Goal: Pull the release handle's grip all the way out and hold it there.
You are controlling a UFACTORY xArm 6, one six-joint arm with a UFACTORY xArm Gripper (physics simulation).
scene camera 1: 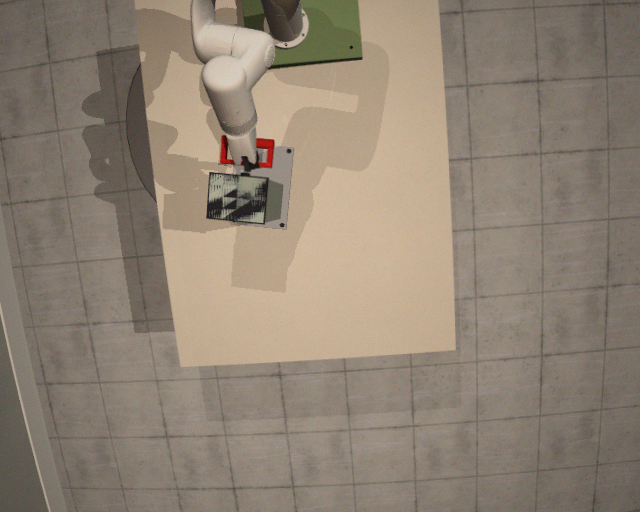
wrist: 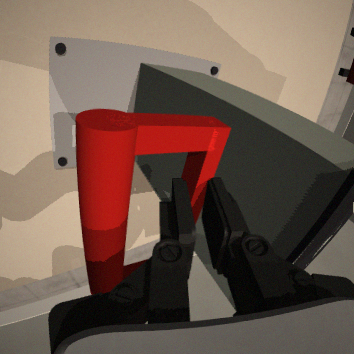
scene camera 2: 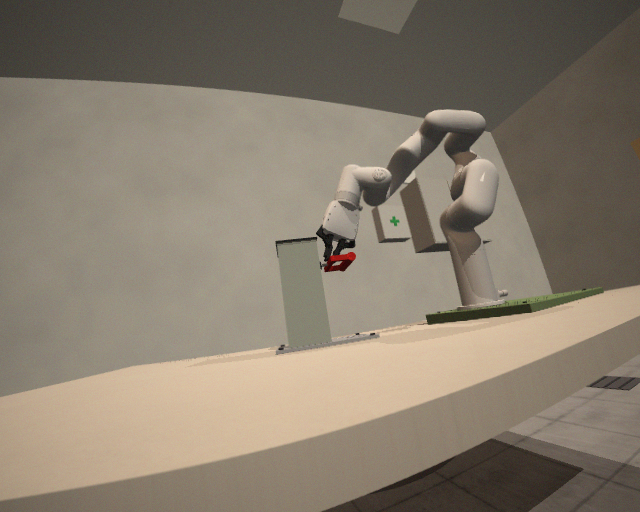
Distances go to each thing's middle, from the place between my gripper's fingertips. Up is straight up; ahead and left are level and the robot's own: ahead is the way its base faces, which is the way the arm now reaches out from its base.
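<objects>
My hand is 20 cm above the grey base plate (scene camera 1: 281,171), 4 cm short of it and 2 cm to the left of it.
</objects>
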